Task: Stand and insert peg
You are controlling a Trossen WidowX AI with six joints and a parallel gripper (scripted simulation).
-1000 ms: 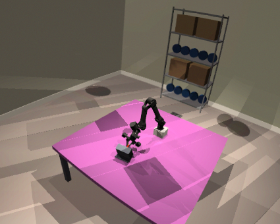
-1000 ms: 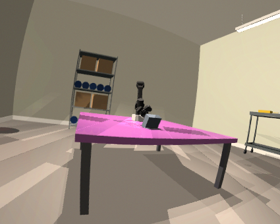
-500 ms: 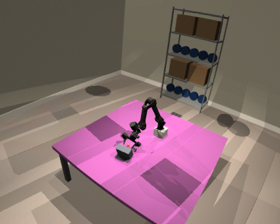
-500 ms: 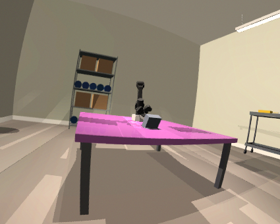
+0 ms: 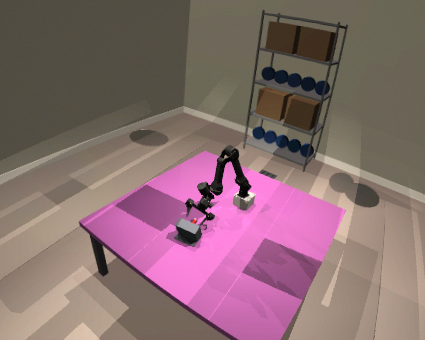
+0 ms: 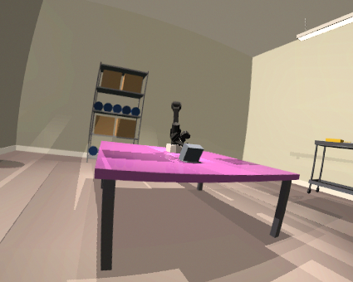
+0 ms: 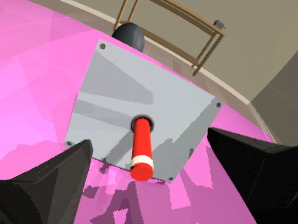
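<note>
The red peg lies 10 mm behind my gripper tip and 10 mm below it. From my gripper tip the other things lie so: dark panel block 50 mm ahead, 20 mm to the left, 30 mm below.
</note>
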